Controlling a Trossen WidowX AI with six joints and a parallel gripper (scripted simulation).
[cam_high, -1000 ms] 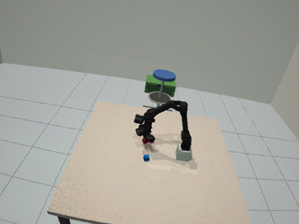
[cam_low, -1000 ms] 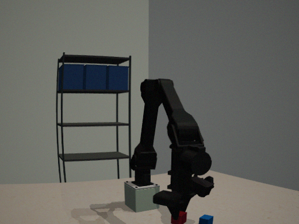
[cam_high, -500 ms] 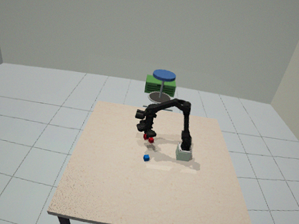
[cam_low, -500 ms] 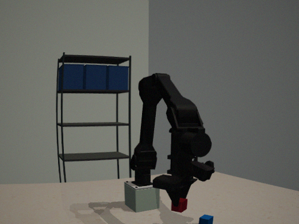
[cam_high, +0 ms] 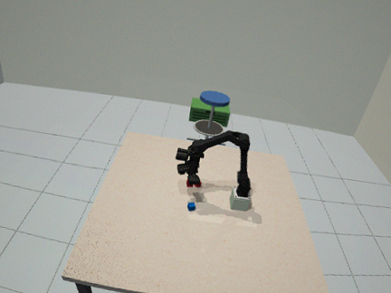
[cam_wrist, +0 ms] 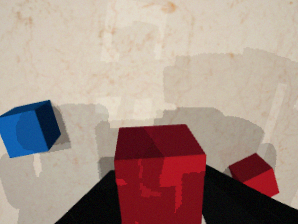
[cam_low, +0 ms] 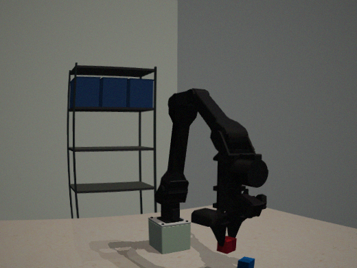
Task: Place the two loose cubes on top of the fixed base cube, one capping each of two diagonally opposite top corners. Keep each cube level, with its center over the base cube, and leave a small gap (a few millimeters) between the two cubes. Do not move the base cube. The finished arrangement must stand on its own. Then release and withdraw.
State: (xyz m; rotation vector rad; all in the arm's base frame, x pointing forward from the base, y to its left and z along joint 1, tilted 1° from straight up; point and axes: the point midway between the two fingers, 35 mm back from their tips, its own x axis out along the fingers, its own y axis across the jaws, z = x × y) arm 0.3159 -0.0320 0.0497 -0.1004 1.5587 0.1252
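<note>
The blue base cube is 10 cm to the left of my gripper tip, 10 cm below it and 2 cm behind it.
</note>
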